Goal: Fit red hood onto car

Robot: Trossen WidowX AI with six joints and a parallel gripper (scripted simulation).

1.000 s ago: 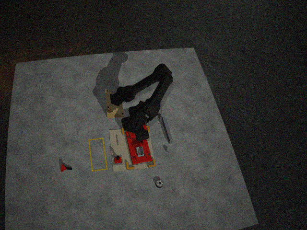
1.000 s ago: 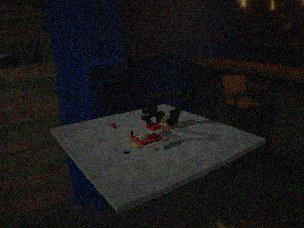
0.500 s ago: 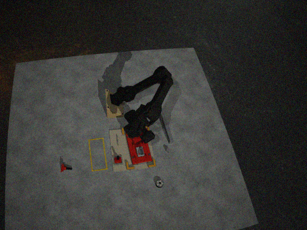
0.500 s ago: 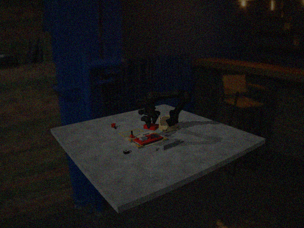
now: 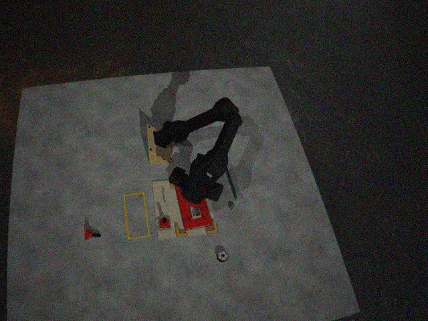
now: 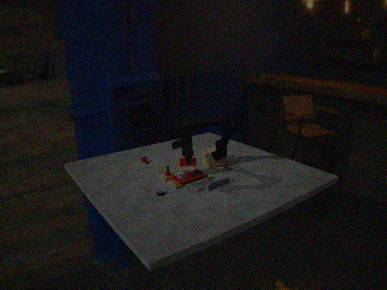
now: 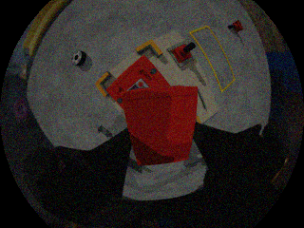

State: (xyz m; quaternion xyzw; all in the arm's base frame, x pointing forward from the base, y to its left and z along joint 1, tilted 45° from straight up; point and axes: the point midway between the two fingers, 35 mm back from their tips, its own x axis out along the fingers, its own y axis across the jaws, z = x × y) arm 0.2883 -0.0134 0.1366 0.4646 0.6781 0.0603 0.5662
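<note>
The grey engine block lies 4 cm ahead of my gripper tip, 1 cm to the left of it and 8 cm below it. Also, from my gripper tip: red hood: 1 cm above; cream jig plate: 1 cm ahead, 2 cm to the right, 10 cm below; grey bar: 7 cm behind, 18 cm to the left, 9 cm below.
</note>
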